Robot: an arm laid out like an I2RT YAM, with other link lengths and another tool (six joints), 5 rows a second.
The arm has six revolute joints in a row. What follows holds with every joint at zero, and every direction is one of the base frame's. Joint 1 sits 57.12 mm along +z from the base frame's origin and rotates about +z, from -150 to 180 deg. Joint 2 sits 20.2 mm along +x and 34.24 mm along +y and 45.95 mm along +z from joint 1 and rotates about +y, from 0 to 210 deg. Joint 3 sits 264 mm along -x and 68.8 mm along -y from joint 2 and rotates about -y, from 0 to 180 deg. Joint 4 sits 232.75 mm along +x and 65.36 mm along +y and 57 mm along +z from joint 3 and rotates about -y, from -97 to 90 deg. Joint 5 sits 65.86 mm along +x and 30.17 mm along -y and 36.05 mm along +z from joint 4 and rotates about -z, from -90 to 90 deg. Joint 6 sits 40.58 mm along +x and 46.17 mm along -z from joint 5 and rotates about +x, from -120 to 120 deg. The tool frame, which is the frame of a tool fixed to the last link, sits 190 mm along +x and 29 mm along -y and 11 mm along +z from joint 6; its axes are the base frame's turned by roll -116.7, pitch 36.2 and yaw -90 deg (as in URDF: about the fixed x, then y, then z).
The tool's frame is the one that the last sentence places.
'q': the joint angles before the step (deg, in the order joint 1, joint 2, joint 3, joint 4, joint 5, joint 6). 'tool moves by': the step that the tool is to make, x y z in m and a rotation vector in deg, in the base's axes. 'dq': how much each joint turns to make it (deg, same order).
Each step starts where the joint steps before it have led.
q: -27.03 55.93 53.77 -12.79 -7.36 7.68
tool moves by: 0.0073 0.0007 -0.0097 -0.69 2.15 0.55
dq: 1.09 1.93 0.38 -0.23 0.95 -1.38
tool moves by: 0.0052 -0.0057 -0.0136 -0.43 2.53 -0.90
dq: 0.72 2.36 0.19 -0.02 1.99 -0.92
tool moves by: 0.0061 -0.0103 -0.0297 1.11 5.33 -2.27
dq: 1.03 4.73 1.22 -1.80 3.52 0.08
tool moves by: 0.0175 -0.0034 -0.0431 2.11 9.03 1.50
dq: 0.45 9.03 4.91 -5.02 -0.08 -2.03
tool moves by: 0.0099 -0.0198 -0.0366 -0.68 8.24 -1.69
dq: 0.09 9.12 4.99 -3.11 3.79 -2.07
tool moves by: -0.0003 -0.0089 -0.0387 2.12 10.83 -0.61
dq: 0.01 9.47 8.55 -9.77 2.15 -1.23
